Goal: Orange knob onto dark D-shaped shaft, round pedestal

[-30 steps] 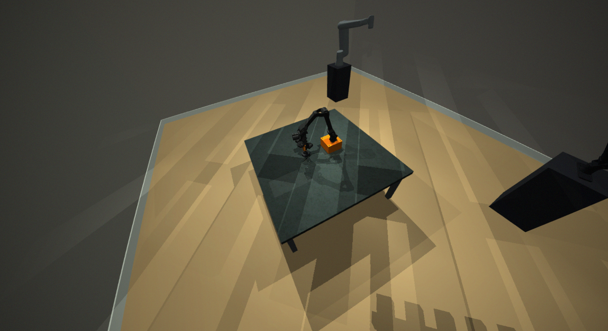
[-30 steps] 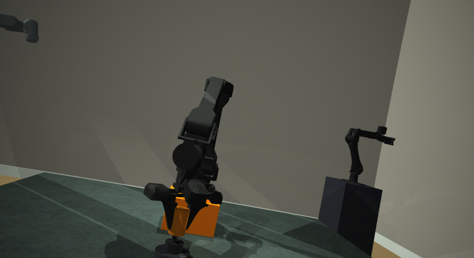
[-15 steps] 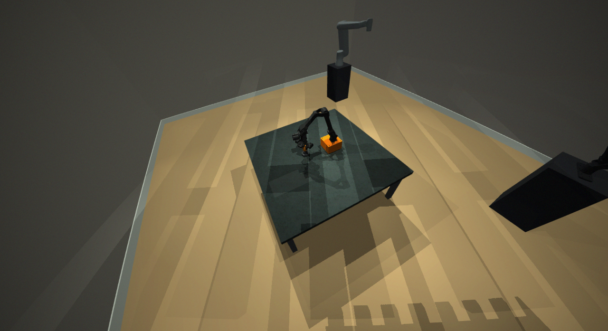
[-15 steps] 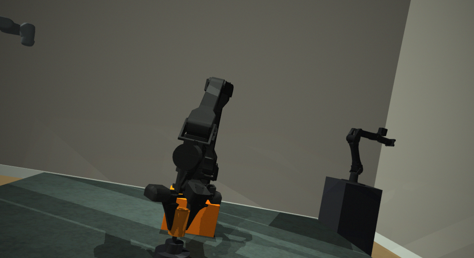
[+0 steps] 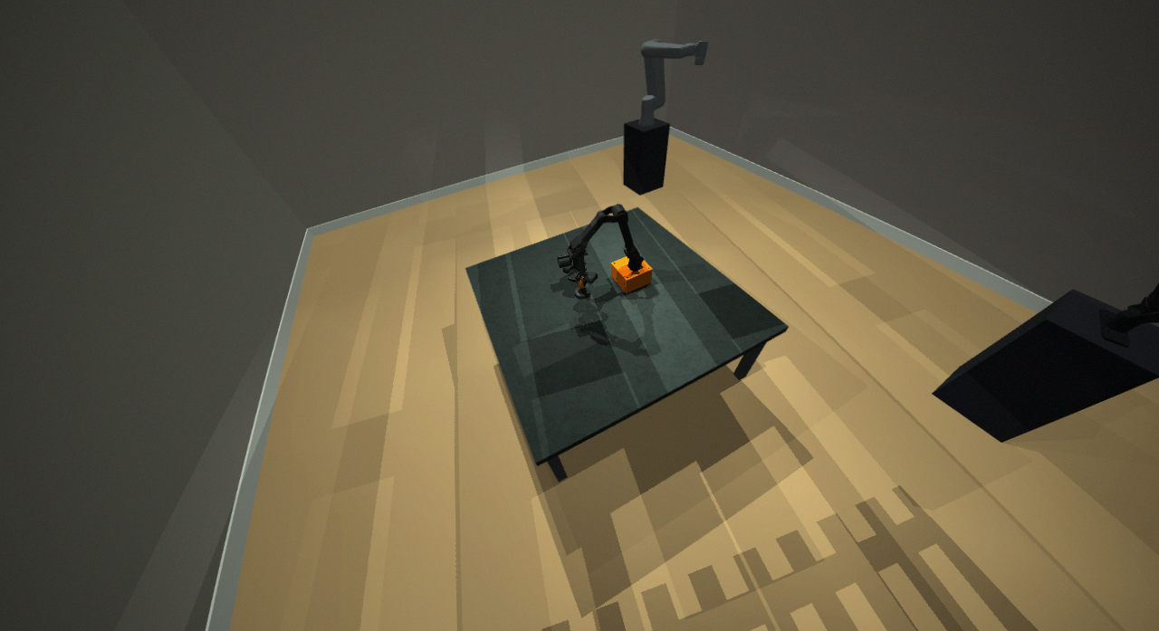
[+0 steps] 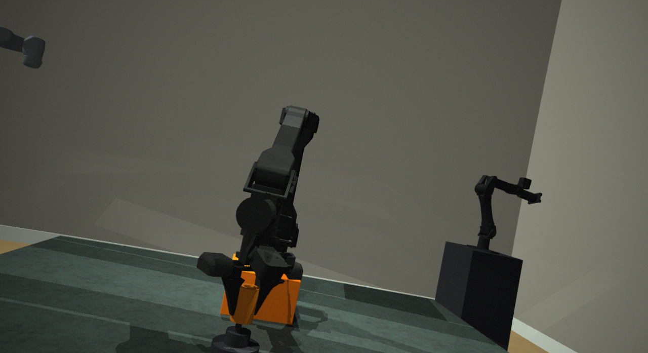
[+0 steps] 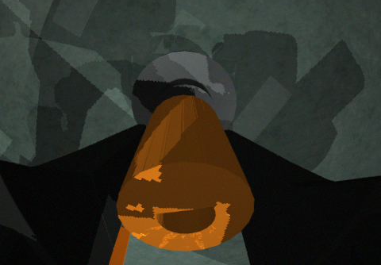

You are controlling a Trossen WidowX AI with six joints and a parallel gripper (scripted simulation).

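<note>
My gripper tip is now 2 cm below the orange knob. From my gripper tip the other things lie so: round dark pedestal 4 cm below.
</note>
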